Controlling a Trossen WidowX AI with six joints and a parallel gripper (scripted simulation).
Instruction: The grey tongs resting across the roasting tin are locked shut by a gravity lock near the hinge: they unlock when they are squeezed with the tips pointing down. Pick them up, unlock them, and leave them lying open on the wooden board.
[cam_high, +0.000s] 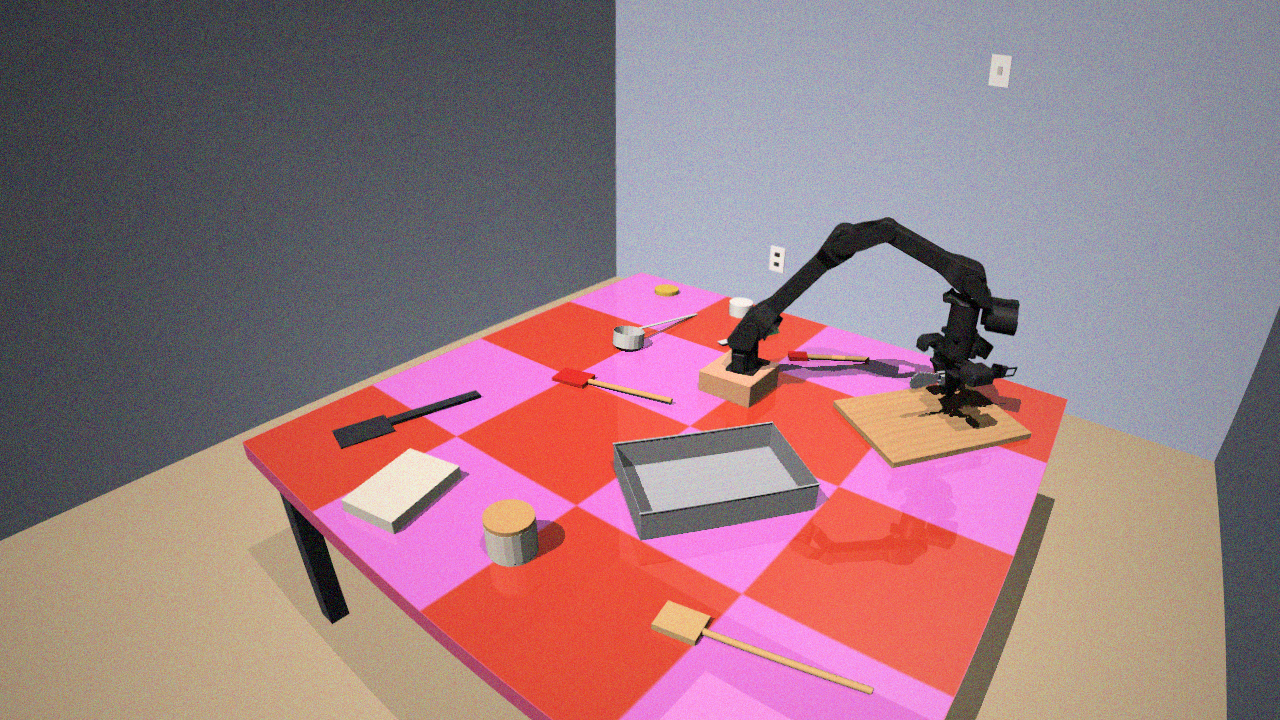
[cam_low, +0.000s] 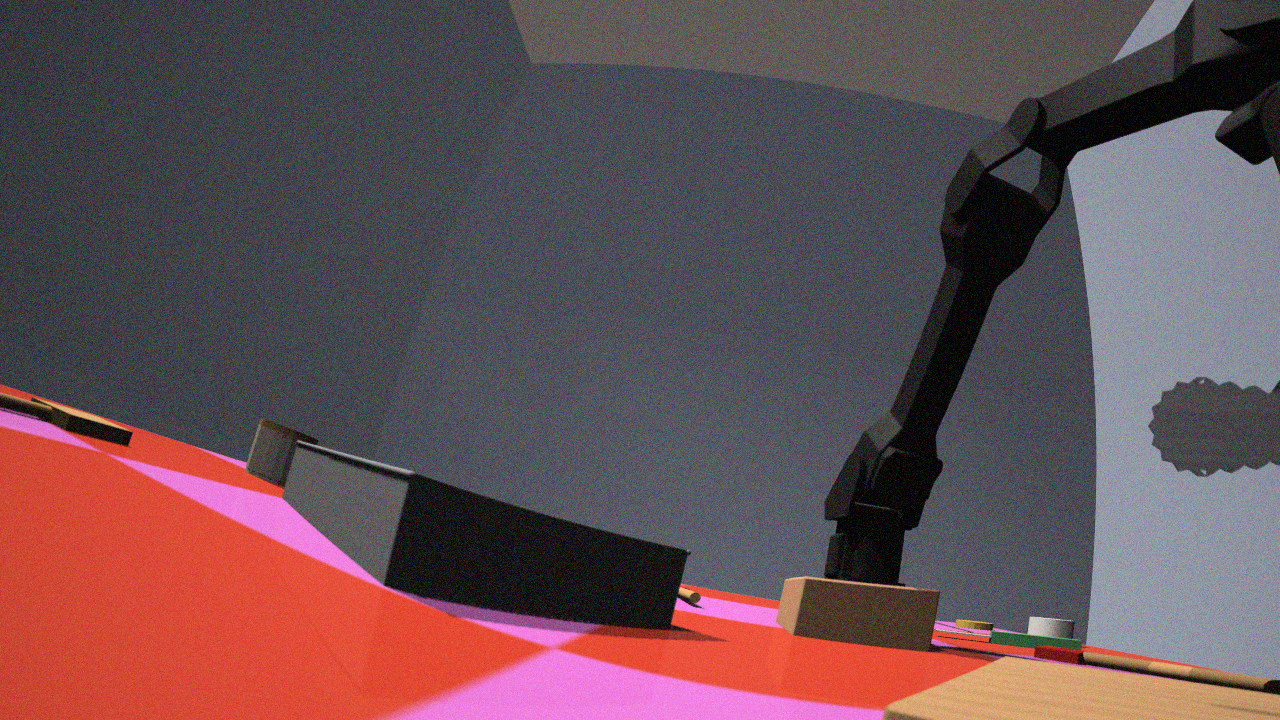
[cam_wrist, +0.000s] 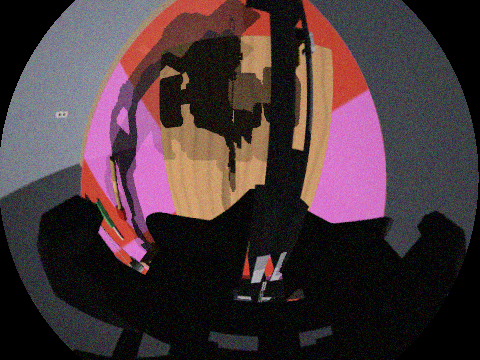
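My gripper tip is now 70 mm above the wooden board, 20 mm to the left of it and 20 mm past it. Also, from my gripper tip: red spatula 700 mm to the right, 210 mm ahead, 70 mm below; black spatula 970 mm to the right, 550 mm ahead, 70 mm below; roasting tin 410 mm ahead, 330 mm to the right, 50 mm below.
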